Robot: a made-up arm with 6 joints.
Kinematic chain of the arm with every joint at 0, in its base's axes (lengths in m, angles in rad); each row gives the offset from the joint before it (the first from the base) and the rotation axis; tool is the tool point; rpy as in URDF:
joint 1: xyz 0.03 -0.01 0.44 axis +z
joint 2: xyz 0.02 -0.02 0 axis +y
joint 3: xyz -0.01 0 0.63 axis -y
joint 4: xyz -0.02 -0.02 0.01 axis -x
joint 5: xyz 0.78 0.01 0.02 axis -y
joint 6: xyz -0.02 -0.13 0 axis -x
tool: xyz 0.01 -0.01 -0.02 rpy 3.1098 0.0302 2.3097
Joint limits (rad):
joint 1: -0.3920..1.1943
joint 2: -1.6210..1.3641
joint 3: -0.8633..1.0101
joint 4: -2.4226..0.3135
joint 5: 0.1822..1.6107
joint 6: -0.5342..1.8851
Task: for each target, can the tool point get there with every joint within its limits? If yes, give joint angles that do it. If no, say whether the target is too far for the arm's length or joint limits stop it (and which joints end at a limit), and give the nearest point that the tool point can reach.
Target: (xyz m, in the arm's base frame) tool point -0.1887 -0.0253 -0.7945
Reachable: no: joint limits stop it (at a limit: joint 1, joint 2, joint 4, joint 5) | nearest point 0.0843 0.2544 -0.1155 | short by 0.783 m
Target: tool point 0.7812 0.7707 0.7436
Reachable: yes | joints 0.7887 0.5901 0.4461 -2.1444 0.6367 1.5790
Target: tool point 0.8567 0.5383 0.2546
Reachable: yes | joints 0.6054 0.8881 0.1784 -1.7669 0.5351 0.6908
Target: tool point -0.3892 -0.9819 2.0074
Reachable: no: too far | nearest point -0.2718 -0.7097 1.5768 | short by 0.523 m
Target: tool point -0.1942 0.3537 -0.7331
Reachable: no: joint limits stop it (at a limit: joint 1, joint 2, joint 4, joint 5) | nearest point 0.1366 0.3960 -0.1753 | short by 0.650 m
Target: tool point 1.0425 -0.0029 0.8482
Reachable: yes | joints 0.1791 0.4069 0.1711 -0.0521 0.3995 0.1864
